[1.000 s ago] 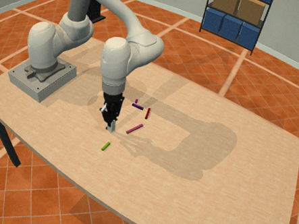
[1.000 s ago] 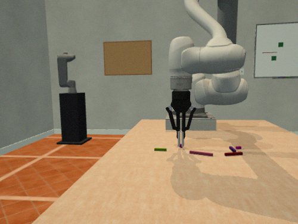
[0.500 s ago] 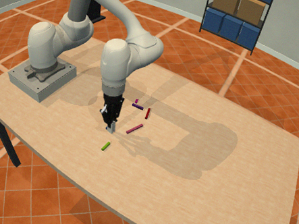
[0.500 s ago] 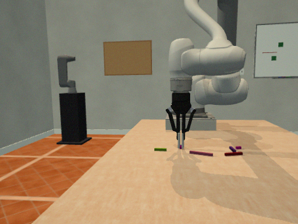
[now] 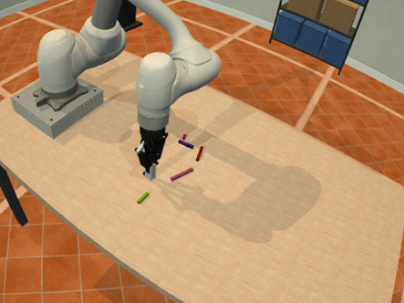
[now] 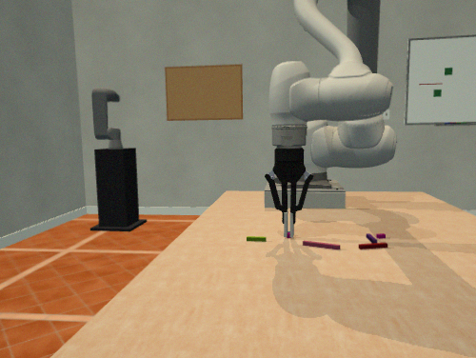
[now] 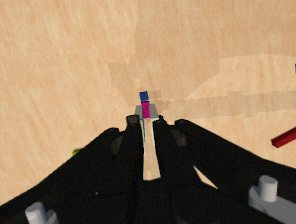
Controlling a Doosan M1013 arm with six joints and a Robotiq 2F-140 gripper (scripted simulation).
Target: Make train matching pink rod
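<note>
My gripper is now 3 cm above the blue rod and 2 cm past it. The rest, counted from my hand: pink rod: 8 cm to the left, 7 cm ahead, 3 cm below; then lime rod: 8 cm to the right, 4 cm ahead, 3 cm below; then purple rod: 21 cm to the left, 3 cm below.
</note>
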